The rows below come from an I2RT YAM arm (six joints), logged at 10 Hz.
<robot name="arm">
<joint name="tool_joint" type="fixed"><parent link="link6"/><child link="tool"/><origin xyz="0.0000 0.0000 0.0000" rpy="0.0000 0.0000 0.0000"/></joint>
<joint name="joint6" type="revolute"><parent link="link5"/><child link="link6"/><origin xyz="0.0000 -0.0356 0.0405" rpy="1.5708 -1.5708 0.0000"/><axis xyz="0 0 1"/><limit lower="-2.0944" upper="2.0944"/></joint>
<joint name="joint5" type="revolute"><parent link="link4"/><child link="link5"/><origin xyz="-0.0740 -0.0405 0.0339" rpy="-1.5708 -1.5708 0.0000"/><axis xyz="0 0 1"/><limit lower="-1.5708" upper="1.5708"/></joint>
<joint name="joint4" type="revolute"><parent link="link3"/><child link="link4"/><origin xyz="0.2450 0.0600 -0.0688" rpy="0.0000 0.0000 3.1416"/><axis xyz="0 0 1"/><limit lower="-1.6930" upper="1.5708"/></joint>
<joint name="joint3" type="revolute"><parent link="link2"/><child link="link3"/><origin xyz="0.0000 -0.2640 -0.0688" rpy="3.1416 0.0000 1.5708"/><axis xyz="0 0 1"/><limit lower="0.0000" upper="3.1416"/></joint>
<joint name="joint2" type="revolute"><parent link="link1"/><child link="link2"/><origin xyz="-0.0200 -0.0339 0.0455" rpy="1.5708 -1.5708 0.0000"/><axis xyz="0 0 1"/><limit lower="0.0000" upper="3.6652"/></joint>
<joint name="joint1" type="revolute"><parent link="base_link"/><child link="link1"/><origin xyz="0.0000 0.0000 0.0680" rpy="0.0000 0.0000 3.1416"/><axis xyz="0 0 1"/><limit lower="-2.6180" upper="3.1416"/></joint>
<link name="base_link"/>
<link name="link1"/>
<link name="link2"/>
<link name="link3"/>
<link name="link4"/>
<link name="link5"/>
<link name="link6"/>
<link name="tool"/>
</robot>
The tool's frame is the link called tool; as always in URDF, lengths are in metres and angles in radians.
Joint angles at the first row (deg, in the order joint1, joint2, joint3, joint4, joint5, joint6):
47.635 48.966 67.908 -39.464 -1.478 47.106
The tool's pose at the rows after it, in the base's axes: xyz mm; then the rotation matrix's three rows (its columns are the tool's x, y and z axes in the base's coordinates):
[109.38 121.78 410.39], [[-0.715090 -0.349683 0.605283], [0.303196 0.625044 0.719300], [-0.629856 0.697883 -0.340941]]
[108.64 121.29 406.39], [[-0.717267 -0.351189 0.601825], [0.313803 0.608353 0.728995], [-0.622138 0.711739 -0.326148]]
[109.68 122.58 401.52], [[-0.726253 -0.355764 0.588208], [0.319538 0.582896 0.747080], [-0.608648 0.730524 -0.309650]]
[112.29 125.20 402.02], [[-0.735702 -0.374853 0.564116], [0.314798 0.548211 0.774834], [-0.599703 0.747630 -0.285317]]
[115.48 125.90 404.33], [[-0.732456 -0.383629 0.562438], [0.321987 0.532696 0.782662], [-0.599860 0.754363 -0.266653]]
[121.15 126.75 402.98], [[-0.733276 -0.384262 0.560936], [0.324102 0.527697 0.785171], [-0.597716 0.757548 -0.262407]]
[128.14 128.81 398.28], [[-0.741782 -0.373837 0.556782], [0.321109 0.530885 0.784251], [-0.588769 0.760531 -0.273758]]
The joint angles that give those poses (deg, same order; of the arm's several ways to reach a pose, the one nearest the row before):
47.596 49.154 67.635 -38.430 -2.184 47.140
47.548 48.238 65.963 -36.783 -2.751 47.893
47.246 47.695 64.107 -34.502 -4.315 48.791
46.632 48.050 63.632 -32.288 -7.005 49.169
45.764 48.505 63.805 -30.930 -8.222 49.217
44.318 49.203 63.507 -29.747 -9.781 49.039
42.967 50.223 62.895 -28.877 -11.209 49.021

